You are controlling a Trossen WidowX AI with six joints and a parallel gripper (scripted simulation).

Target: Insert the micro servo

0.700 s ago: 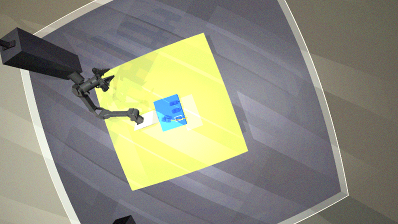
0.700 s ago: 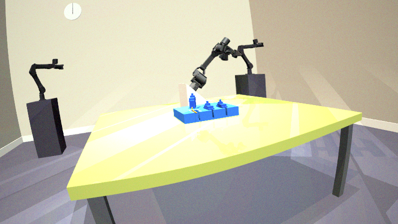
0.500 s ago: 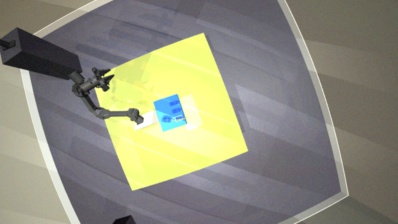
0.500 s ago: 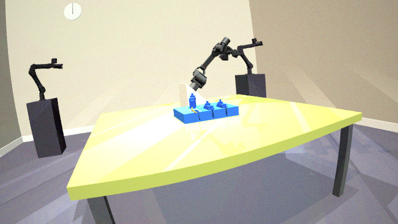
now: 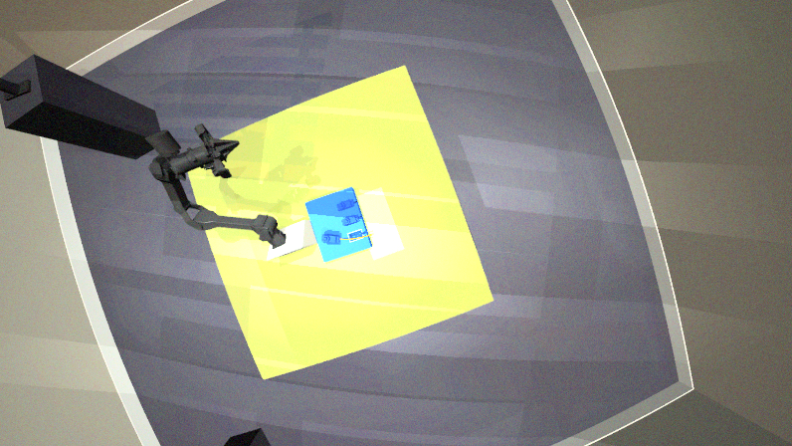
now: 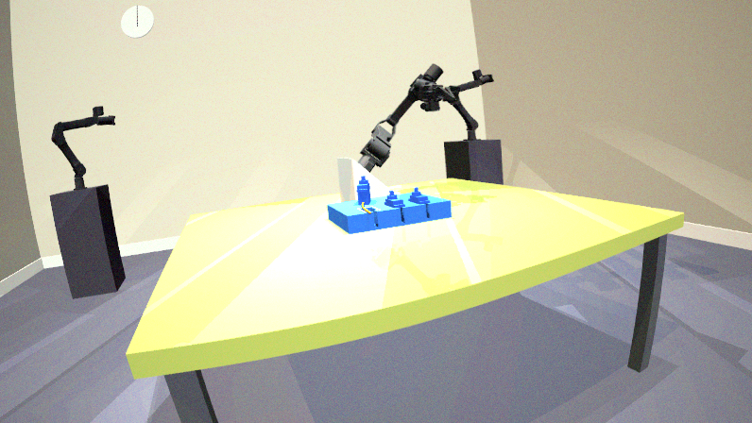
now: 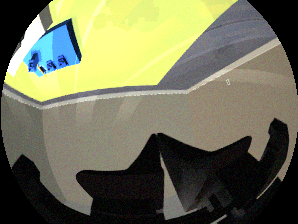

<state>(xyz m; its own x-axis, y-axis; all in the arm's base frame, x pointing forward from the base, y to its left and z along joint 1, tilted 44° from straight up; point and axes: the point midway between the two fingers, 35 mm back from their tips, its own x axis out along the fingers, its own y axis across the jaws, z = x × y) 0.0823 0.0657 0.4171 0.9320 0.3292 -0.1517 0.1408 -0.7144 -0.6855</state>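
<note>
Right now the blue deck is 36 cm to the right of my gripper tip, 34 cm below it and 9 cm ahead of it.
</note>
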